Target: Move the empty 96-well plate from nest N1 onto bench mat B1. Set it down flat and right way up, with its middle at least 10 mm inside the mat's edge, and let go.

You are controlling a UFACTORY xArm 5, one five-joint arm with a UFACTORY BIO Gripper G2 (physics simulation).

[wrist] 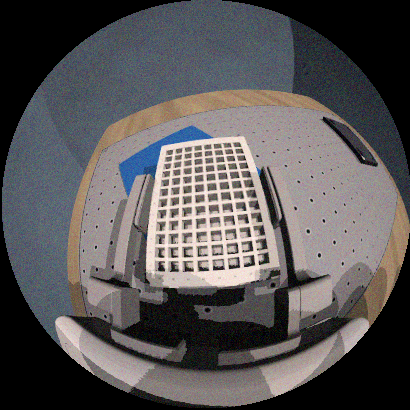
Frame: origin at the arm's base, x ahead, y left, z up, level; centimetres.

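Where they show: hand at its tool point: (pixel 205 198).
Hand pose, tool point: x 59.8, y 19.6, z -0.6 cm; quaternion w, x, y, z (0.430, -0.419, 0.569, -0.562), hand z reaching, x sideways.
Observation:
Things, the pixels of their top centre, and the offset from my tool point. Level surfaces: height alone.
- white 96-well plate at its top centre: (pixel 204 187) dx +0.7, dy -0.2, dz +0.3 cm
- blue bench mat B1 at its surface level: dz -2.5 cm
- black nest N1 at its top centre: (pixel 353 136) dx +6.2, dy -39.3, dz -1.2 cm
- grey perforated board at its surface level: dz -2.7 cm
The white 96-well plate (pixel 207 204) is right way up, its open square wells facing the camera. My gripper (pixel 210 200) is shut on the plate, with one finger along each long side. The blue bench mat B1 (pixel 137 162) lies beneath and behind the plate. Its far corner and left part show past the plate, and a small bit shows at the right; the rest is hidden. A shadow falls on the mat beside the plate. The gap between plate and mat is hard to judge. The black nest N1 (pixel 350 141) stands at the far right, with no plate on it.
The grey perforated board (pixel 320 200) lies under the mat and around it. A wooden table edge (pixel 210 98) borders the board at the back and both sides. Beyond it is the blue-grey floor (pixel 165 55).

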